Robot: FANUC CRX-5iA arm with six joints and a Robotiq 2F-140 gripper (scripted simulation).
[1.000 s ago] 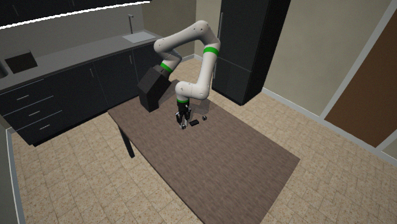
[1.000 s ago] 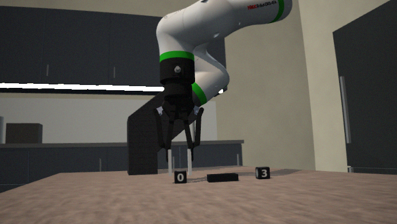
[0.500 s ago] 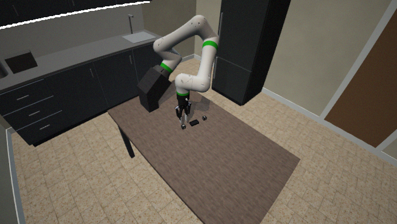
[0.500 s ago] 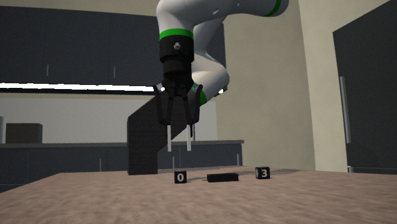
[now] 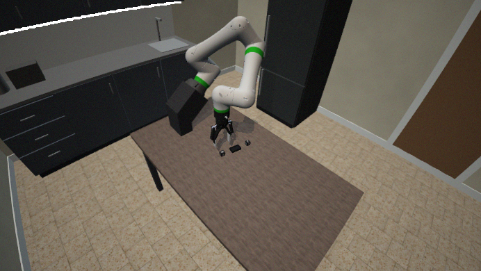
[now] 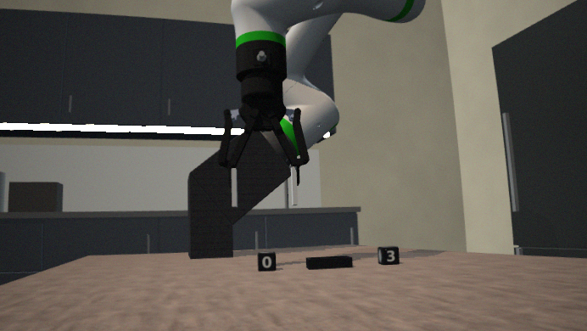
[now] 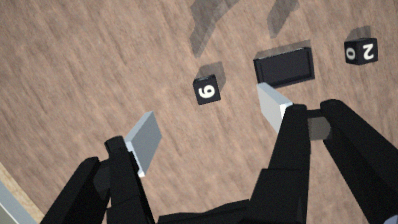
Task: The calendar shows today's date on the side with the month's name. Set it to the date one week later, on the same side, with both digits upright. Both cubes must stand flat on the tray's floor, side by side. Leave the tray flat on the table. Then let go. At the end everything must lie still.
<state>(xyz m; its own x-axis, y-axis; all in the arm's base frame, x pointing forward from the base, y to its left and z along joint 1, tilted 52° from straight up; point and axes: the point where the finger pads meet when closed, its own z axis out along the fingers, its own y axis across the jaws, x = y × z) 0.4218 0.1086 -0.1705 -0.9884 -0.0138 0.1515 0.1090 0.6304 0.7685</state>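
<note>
Right now the cube is 21 cm to the left of my hand, 12 cm below it and 2 cm ahead of it. From my hand the other things lie so: black tray: 12 cm below, 11 cm to the left, 1 cm ahead.
</note>
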